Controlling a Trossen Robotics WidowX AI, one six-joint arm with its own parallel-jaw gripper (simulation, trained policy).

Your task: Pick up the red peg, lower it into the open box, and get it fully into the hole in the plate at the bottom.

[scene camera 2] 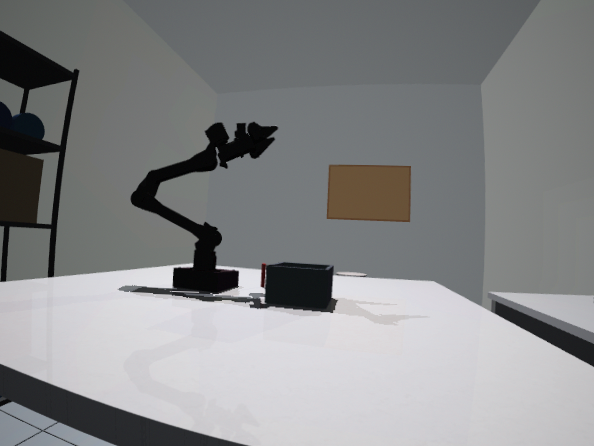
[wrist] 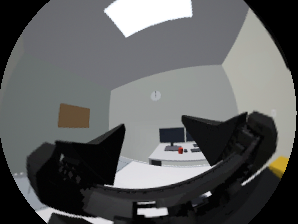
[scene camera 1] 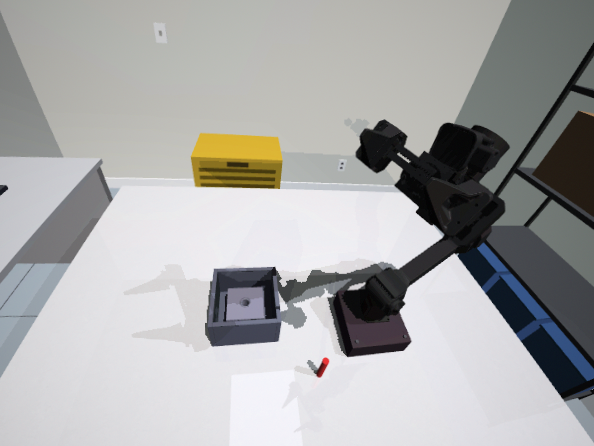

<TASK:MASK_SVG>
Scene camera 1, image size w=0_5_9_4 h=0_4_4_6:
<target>gripper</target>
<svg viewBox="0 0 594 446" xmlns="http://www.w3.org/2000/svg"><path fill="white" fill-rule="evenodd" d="M360 134L360 147L356 150L355 157L377 174L384 171L391 161L394 161L395 164L403 169L400 174L400 180L395 186L421 209L425 208L430 222L456 245L468 246L473 243L476 238L481 236L506 212L504 200L474 180L465 181L466 179L464 178L467 174L474 177L477 172L487 173L489 170L494 169L499 162L500 151L494 148L495 139L487 137L486 134L453 123L442 124L430 148L430 152L424 151L419 157L404 147L408 138L407 135L385 119L379 121L373 130L365 128Z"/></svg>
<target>grey box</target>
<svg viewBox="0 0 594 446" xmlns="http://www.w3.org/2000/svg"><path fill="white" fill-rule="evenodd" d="M276 267L214 269L208 319L208 332L212 347L278 342L282 322ZM228 288L262 287L264 319L226 321Z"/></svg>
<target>plate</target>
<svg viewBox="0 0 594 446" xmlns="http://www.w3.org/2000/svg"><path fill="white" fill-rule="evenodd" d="M228 288L226 321L264 319L262 287Z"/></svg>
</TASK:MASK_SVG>
